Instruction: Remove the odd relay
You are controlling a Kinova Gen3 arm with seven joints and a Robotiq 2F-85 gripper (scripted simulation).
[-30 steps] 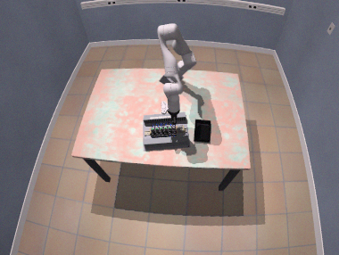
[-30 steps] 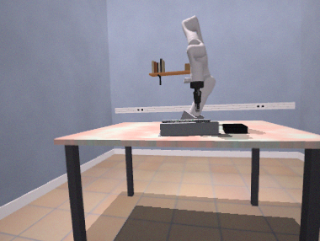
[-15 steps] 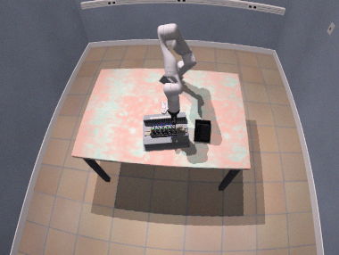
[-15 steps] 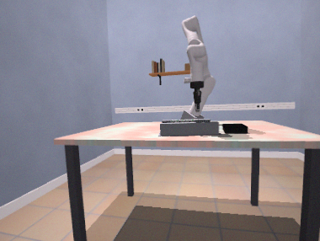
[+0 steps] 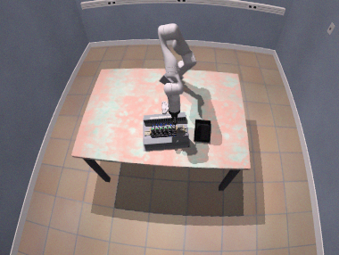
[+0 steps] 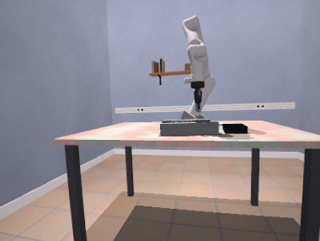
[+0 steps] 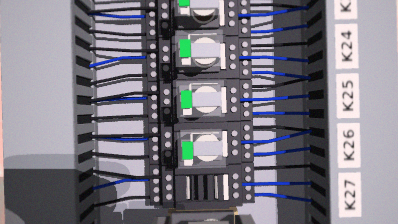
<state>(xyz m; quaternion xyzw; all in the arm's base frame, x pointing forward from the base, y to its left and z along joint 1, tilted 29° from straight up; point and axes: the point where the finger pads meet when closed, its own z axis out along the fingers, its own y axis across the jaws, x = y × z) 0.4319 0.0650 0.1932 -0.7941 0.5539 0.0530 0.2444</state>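
Now: the black parts tray 19 cm to the left of my hand, 12 cm below it and 5 cm behind it. The rest, counted from my hand: grey relay panel: 11 cm below, 6 cm to the right, 2 cm ahead.
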